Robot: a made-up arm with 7 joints. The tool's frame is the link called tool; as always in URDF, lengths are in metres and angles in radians. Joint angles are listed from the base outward.
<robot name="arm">
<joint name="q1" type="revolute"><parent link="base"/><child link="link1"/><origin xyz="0 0 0.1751" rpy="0 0 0"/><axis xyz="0 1 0"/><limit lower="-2.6" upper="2.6"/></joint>
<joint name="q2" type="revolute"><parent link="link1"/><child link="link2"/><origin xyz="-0.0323 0.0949 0.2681" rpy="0 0 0"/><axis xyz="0 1 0"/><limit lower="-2.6" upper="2.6"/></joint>
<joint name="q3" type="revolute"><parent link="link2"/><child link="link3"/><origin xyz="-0.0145 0.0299 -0.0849" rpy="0 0 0"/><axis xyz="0 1 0"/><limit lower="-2.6" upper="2.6"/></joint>
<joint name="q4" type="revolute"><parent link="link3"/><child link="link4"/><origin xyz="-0.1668 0.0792 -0.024" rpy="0 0 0"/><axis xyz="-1 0 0"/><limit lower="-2.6" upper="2.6"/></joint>
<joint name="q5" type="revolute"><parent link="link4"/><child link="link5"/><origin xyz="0.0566 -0.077 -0.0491" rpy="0 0 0"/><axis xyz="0 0 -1"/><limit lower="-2.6" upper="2.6"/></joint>
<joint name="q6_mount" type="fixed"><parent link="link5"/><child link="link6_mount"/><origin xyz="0.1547 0.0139 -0.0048" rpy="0 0 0"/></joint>
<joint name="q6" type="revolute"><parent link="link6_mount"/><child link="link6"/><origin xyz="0.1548 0.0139 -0.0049" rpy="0 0 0"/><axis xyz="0 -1 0"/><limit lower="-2.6" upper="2.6"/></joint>
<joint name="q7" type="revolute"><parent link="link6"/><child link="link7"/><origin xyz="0.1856 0.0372 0.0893" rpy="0 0 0"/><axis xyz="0 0 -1"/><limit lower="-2.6" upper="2.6"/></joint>
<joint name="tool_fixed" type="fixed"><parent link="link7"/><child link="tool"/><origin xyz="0.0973 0.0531 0.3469" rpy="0 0 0"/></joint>
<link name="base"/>
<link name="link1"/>
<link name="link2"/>
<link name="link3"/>
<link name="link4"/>
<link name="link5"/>
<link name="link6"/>
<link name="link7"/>
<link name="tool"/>
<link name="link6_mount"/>
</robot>
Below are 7 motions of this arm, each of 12 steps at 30 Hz.
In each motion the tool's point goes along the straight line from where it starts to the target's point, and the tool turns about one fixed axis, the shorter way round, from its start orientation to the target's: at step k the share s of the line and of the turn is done. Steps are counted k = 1, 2, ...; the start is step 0. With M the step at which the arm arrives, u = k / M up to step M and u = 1 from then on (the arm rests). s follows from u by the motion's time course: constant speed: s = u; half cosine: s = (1 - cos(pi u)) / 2; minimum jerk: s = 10 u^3 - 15 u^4 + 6 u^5.
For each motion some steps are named. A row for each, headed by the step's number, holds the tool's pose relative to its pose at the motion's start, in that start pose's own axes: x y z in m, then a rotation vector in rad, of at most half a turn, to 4 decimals.
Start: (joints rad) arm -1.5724 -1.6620 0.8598 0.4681 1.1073 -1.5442 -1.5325
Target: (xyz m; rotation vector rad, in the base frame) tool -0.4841 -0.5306 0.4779 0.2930 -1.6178 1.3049
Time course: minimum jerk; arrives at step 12
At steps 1, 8, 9, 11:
1: -0.0001 -0.0008 -0.0002 0.0006 0.0000 -0.0001
8: -0.0159 -0.1178 -0.0298 0.0985 -0.0010 -0.0079
9: -0.0180 -0.1336 -0.0338 0.1118 -0.0012 -0.0090
11: -0.0200 -0.1483 -0.0375 0.1240 -0.0013 -0.0100

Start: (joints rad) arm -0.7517 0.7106 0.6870 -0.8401 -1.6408 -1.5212 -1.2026
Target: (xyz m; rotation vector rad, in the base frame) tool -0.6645 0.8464 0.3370 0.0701 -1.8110 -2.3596
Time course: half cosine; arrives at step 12
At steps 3, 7, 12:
3: 0.0321 -0.0466 -0.0566 0.0860 0.0732 -0.0058
7: 0.1378 -0.2005 -0.2431 0.3698 0.3147 -0.0251
12: 0.2189 -0.3185 -0.3863 0.5875 0.5000 -0.0399

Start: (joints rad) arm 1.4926 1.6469 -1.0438 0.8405 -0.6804 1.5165 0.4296
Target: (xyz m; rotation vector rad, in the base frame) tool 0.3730 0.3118 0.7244 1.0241 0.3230 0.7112
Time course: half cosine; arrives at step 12
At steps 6, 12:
6: -0.1712 0.0786 -0.0184 0.0311 -0.2029 0.3530
12: -0.3425 0.1572 -0.0368 0.0622 -0.4059 0.7060

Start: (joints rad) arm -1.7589 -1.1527 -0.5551 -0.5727 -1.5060 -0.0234 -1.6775
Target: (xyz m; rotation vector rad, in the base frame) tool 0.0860 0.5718 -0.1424 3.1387 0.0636 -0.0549
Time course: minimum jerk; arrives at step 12
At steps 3, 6, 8, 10, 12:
3: -0.0053 -0.0172 -0.0223 0.0560 -0.0362 -0.0186
6: -0.0258 -0.0831 -0.1078 0.2705 -0.1750 -0.0896
8: -0.0408 -0.1314 -0.1703 0.4275 -0.2765 -0.1416
10: -0.0498 -0.1604 -0.2079 0.5219 -0.3376 -0.1729
12: -0.0517 -0.1663 -0.2156 0.5411 -0.3500 -0.1792

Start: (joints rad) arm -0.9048 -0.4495 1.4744 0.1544 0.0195 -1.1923 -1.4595
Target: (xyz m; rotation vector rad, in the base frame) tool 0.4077 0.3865 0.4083 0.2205 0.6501 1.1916
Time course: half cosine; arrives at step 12
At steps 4, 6, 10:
4: 0.0089 0.0760 -0.0034 -0.1731 -0.0244 -0.0490
6: 0.0179 0.1519 -0.0067 -0.3463 -0.0487 -0.0979
10: 0.0333 0.2835 -0.0125 -0.6461 -0.0909 -0.1827

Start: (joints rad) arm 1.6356 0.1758 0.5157 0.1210 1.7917 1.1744 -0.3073
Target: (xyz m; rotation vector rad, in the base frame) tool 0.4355 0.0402 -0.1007 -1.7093 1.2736 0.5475
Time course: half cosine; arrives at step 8
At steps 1, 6, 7, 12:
1: 0.0036 0.0012 -0.0023 0.0004 0.0077 0.0057
6: 0.0804 0.0275 -0.0511 0.0080 0.1732 0.1280
7: 0.0906 0.0310 -0.0576 0.0090 0.1952 0.1442
12: 0.0941 0.0322 -0.0598 0.0093 0.2029 0.1499

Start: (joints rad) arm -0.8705 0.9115 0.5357 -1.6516 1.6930 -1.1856 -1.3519
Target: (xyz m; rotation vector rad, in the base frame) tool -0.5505 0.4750 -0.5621 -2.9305 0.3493 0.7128
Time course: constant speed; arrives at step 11
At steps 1, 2, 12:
1: 0.0211 -0.0077 -0.0104 0.0418 0.0222 0.0398
2: 0.0422 -0.0153 -0.0208 0.0835 0.0443 0.0796
12: 0.2323 -0.0843 -0.1142 0.4593 0.2439 0.4376

